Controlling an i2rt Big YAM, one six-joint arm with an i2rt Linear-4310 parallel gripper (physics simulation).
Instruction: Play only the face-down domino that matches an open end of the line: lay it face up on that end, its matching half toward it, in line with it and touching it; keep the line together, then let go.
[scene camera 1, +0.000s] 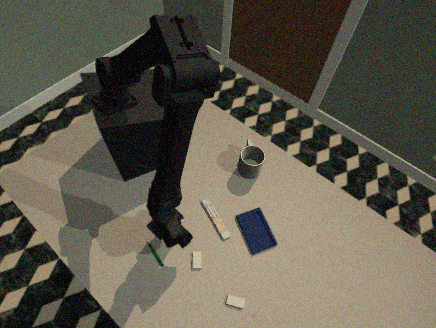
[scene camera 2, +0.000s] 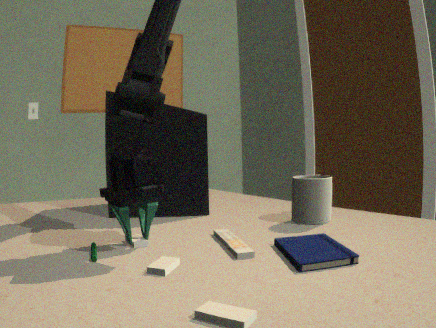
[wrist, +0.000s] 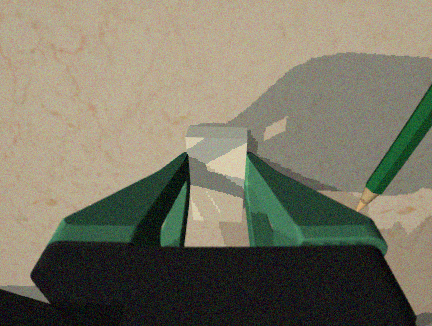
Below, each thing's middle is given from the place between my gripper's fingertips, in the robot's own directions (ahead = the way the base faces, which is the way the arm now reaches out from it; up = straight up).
Labels:
Now: hand 21 cm short of the blue notebook (scene camera 2: 306, 253) and 21 cm to the right of it. Round my hand: grey mug (scene camera 2: 311, 194) 1 cm ahead, 39 cm to the left, 5 cm above.

